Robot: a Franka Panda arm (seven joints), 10 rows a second.
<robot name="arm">
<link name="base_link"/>
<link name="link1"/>
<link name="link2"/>
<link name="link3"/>
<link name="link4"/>
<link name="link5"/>
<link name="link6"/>
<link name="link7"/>
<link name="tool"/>
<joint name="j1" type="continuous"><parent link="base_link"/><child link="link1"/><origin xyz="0 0 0.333" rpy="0 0 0"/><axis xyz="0 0 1"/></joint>
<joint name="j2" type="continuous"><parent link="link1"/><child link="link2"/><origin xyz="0 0 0" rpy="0 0 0"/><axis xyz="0 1 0"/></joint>
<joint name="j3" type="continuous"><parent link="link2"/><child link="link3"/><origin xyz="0 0 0.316" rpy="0 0 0"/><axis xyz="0 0 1"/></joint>
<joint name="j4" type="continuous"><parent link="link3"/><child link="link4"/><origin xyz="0.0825 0 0" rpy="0 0 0"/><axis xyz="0 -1 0"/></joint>
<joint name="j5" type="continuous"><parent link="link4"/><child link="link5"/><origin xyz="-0.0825 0 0.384" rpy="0 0 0"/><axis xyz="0 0 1"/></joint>
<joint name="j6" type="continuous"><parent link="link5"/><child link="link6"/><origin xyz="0 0 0" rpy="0 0 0"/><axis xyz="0 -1 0"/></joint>
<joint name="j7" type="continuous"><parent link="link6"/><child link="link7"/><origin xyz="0.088 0 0" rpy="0 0 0"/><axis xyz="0 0 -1"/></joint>
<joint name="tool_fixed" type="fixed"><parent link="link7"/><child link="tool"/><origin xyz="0 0 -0.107" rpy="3.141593 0 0"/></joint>
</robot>
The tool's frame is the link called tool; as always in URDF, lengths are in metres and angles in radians. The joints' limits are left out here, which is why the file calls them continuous.
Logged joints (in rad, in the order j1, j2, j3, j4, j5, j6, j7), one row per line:
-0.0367, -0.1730, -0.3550, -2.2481, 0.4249, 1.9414, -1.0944
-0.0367, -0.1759, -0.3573, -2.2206, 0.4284, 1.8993, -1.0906
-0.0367, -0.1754, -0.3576, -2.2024, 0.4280, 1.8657, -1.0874
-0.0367, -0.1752, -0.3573, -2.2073, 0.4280, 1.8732, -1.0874
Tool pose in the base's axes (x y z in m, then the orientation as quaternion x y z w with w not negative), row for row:
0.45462, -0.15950, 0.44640, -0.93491, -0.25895, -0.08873, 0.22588
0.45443, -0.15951, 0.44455, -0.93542, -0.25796, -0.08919, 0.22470
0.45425, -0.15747, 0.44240, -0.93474, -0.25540, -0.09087, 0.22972
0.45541, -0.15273, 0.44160, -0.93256, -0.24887, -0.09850, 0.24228
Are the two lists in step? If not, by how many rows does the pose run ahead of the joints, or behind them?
The pose runs 2 rows ahead of the joints: the pose in row i belongs to the joints in row i + 2.
